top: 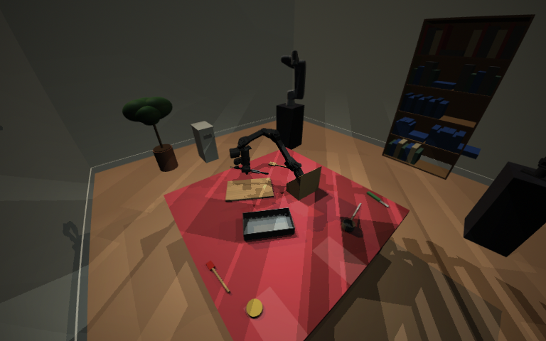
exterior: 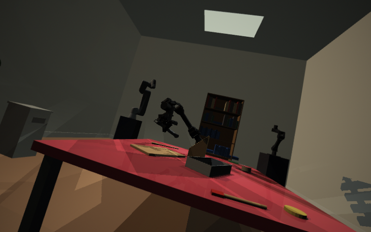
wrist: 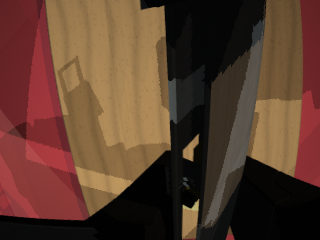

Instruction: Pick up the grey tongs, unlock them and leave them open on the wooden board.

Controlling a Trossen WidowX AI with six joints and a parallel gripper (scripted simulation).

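My gripper tip is 15 cm above the wooden board and 1 cm past it. From my gripper tip the other things lie so: red-headed spatula 55 cm ahead, 39 cm to the left, 15 cm below; then roasting tin 37 cm to the left, 15 cm ahead, 13 cm below.
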